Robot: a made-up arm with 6 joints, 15 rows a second.
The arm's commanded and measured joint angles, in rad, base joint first. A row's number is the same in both.
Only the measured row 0 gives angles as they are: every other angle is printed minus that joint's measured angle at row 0.
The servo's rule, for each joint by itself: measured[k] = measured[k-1] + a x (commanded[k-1-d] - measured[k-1]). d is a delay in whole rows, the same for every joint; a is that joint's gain. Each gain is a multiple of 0.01, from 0.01 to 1. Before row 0 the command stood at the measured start. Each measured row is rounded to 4 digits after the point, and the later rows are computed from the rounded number. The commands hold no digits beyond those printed.
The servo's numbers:
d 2
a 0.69 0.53 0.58 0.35 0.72 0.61
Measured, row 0:
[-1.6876 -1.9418 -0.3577 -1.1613 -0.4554 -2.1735]
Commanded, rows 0 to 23:
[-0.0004 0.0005 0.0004 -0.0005 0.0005 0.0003]
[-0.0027 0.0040 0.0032 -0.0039 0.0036 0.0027]
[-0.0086 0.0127 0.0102 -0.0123 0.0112 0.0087]
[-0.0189 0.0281 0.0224 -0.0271 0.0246 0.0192]
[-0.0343 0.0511 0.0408 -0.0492 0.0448 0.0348]
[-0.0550 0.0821 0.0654 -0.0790 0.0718 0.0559]
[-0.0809 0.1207 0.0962 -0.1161 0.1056 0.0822]
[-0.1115 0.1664 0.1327 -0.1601 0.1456 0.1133]
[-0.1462 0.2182 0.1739 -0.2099 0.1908 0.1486]
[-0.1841 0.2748 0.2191 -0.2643 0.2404 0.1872]
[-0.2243 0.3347 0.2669 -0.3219 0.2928 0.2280]
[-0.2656 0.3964 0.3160 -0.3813 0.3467 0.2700]
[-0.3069 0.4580 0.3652 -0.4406 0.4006 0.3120]
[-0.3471 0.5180 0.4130 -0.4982 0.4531 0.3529]
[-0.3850 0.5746 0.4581 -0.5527 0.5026 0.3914]
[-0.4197 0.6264 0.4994 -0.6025 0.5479 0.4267]
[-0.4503 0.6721 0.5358 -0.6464 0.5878 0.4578]
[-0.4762 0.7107 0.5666 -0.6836 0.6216 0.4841]
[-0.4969 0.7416 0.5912 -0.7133 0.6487 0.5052]
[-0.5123 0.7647 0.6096 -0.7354 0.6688 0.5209]
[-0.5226 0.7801 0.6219 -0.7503 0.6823 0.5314]
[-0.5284 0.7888 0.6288 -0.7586 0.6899 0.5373]
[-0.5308 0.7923 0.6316 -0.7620 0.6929 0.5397]
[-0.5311 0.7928 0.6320 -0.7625 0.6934 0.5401]
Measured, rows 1 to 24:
[0.0000 0.0000 0.0000 0.0000 0.0000 0.0000]
[0.0000 0.0000 0.0000 0.0000 0.0000 0.0000]
[-0.0003 0.0003 0.0002 -0.0002 0.0004 0.0002]
[-0.0020 0.0023 0.0019 -0.0015 0.0027 0.0017]
[-0.0066 0.0078 0.0067 -0.0053 0.0088 0.0060]
[-0.0151 0.0186 0.0158 -0.0129 0.0202 0.0141]
[-0.0283 0.0358 0.0303 -0.0256 0.0379 0.0267]
[-0.0467 0.0603 0.0507 -0.0443 0.0623 0.0445]
[-0.0703 0.0923 0.0771 -0.0694 0.0935 0.0675]
[-0.0987 0.1316 0.1093 -0.1011 0.1310 0.0954]
[-0.1315 0.1775 0.1468 -0.1392 0.1741 0.1279]
[-0.1678 0.2291 0.1887 -0.1830 0.2218 0.1641]
[-0.2068 0.2851 0.2341 -0.2316 0.2729 0.2031]
[-0.2474 0.3441 0.2816 -0.2840 0.3260 0.2439]
[-0.2885 0.4045 0.3301 -0.3388 0.3797 0.2854]
[-0.3289 0.4647 0.3782 -0.3946 0.4325 0.3266]
[-0.3676 0.5229 0.4245 -0.4499 0.4830 0.3661]
[-0.4035 0.5778 0.4679 -0.5033 0.5297 0.4031]
[-0.4358 0.6278 0.5073 -0.5534 0.5715 0.4365]
[-0.4637 0.6717 0.5417 -0.5990 0.6076 0.4655]
[-0.4866 0.7087 0.5704 -0.6390 0.6372 0.4897]
[-0.5043 0.7384 0.5931 -0.6727 0.6600 0.5087]
[-0.5169 0.7605 0.6098 -0.6999 0.6761 0.5225]
[-0.5248 0.7755 0.6208 -0.7204 0.6860 0.5315]

